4 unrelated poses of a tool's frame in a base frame.
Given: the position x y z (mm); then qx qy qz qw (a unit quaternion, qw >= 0).
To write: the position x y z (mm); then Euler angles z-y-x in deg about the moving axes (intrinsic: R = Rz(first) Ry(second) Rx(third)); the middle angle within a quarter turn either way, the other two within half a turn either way. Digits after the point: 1 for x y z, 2 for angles.
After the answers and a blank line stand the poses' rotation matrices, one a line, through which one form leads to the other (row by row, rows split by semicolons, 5 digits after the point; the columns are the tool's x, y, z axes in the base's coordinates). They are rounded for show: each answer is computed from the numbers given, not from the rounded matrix.
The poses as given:
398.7, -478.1, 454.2, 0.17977, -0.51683, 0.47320, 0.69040
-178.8, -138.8, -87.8, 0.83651, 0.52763, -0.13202, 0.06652
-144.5, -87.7, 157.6, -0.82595, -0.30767, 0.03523, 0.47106
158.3, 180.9, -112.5, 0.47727, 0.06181, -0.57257, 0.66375
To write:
398.7, -478.1, 454.2, 87.80, -62.10, -30.99
-178.8, -138.8, -87.8, 64.73, 16.92, -178.32
-144.5, -87.7, 157.6, 33.82, -13.40, -124.69
158.3, 180.9, -112.5, -64.35, 38.95, 46.35

0.01794 -0.83921 -0.54350; 0.46757 0.48753 -0.73735; 0.88377 -0.24090 0.40114
0.40835 0.90030 -0.15068; 0.86517 -0.43436 -0.25061; -0.29107 -0.02803 -0.95629
0.80819 0.47505 -0.34806; 0.54143 -0.36688 0.75647; 0.23167 -0.79983 -0.55372
0.33669 0.81908 -0.46448; -0.70108 -0.11124 -0.70435; -0.62859 0.56279 0.53679

